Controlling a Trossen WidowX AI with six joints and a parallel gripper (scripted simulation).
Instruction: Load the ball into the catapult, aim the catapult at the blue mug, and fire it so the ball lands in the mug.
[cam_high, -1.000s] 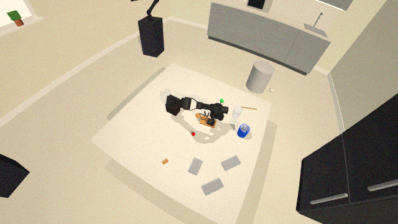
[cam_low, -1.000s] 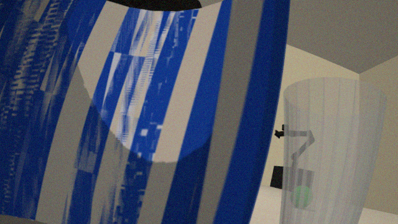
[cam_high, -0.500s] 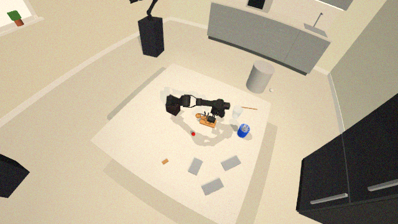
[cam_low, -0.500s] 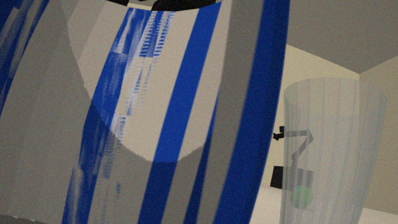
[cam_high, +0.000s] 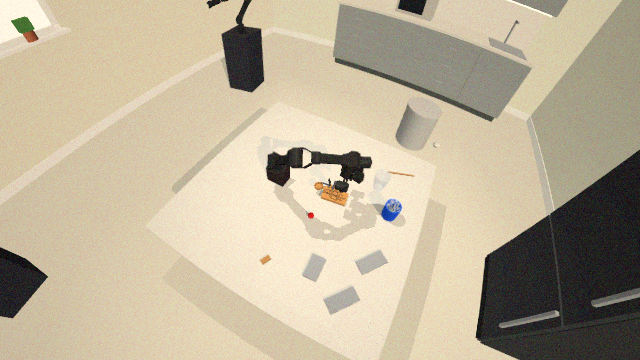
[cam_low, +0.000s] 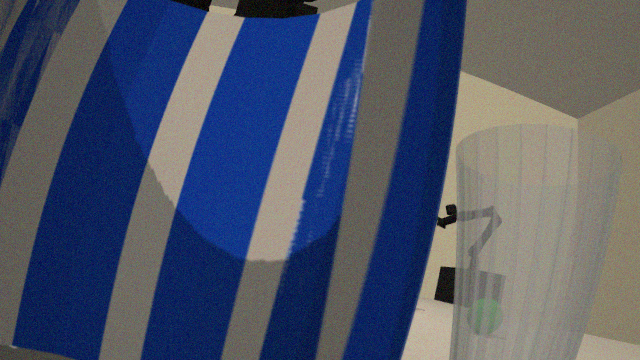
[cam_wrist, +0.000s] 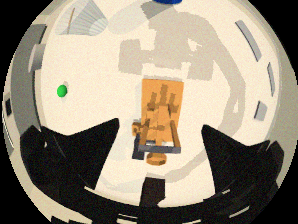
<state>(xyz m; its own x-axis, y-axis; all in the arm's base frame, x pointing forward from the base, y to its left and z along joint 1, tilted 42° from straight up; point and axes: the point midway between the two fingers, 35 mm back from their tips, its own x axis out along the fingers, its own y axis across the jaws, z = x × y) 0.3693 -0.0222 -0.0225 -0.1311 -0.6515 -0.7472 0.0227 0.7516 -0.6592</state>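
The red ball is 170 mm to the right of my gripper tip, 110 mm behind it and 100 mm below it. The rest, counted from my gripper tip: clear glass (190 mm ahead, 160 mm to the left, 90 mm below); blue striped mug (290 mm ahead, 90 mm below, 10 mm to the right); wooden catapult (70 mm below, 70 mm behind, 20 mm to the left).
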